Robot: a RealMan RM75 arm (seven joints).
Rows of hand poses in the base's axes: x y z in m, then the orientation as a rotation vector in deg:
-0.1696 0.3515 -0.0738 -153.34 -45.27 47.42
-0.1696 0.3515 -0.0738 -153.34 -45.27 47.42
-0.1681 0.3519 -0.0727 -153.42 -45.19 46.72
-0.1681 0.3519 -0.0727 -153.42 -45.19 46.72
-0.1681 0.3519 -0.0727 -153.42 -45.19 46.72
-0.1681 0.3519 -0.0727 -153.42 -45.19 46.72
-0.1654 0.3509 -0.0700 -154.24 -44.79 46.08
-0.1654 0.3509 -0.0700 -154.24 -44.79 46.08
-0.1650 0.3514 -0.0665 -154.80 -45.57 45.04
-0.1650 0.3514 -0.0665 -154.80 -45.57 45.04
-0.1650 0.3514 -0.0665 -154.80 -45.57 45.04
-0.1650 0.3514 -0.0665 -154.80 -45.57 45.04
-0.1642 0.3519 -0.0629 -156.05 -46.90 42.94
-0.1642 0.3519 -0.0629 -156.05 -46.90 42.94
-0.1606 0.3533 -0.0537 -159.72 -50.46 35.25
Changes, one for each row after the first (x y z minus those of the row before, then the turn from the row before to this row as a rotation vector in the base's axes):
0.0000 0.0000 0.0000 0.00 0.00 0.00
0.0015 0.0004 0.0011 0.23 -0.41 -0.16
0.0000 0.0000 0.0000 0.00 0.00 0.00
0.0000 0.0000 0.0000 0.00 0.00 0.00
0.0000 0.0000 0.0000 0.00 0.00 0.00
0.0027 -0.0010 0.0027 -0.42 -0.64 -0.33
0.0000 0.0000 0.0000 0.00 0.00 0.00
0.0004 0.0005 0.0035 -0.09 -0.92 0.42
0.0000 0.0000 0.0000 0.00 0.00 0.00
0.0000 0.0000 0.0000 0.00 0.00 0.00
0.0000 0.0000 0.0000 0.00 0.00 0.00
0.0008 0.0005 0.0036 -0.30 -1.87 0.69
0.0000 0.0000 0.0000 0.00 0.00 0.00
0.0036 0.0014 0.0092 -0.52 -6.28 1.63

